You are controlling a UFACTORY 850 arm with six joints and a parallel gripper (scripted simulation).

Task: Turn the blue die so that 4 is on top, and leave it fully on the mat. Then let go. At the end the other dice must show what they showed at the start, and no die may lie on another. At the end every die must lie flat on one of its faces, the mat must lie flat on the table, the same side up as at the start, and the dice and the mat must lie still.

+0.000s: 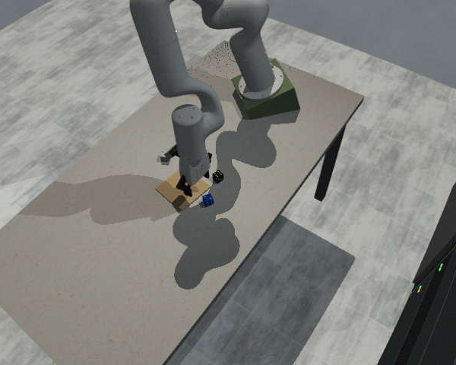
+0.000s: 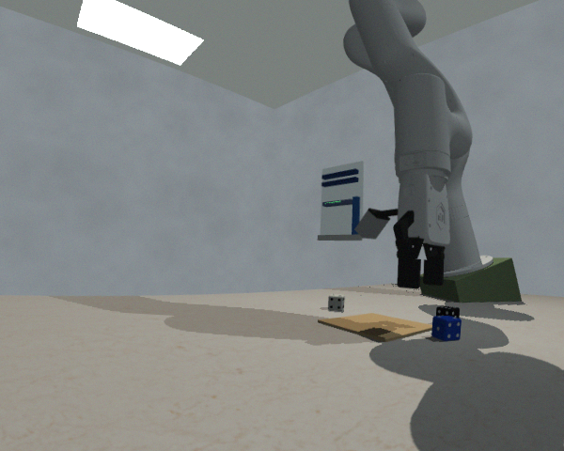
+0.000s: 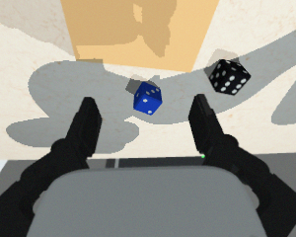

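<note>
Now: hand 70 mm above the blue die, 40 mm to the right of it and 10 mm past it. Round my hand: white die 220 mm to the right, 70 mm below, 40 mm behind; black die 100 mm behind, 70 mm below, 10 mm to the right; tan mat 80 mm below, 70 mm to the right, 10 mm ahead.
</note>
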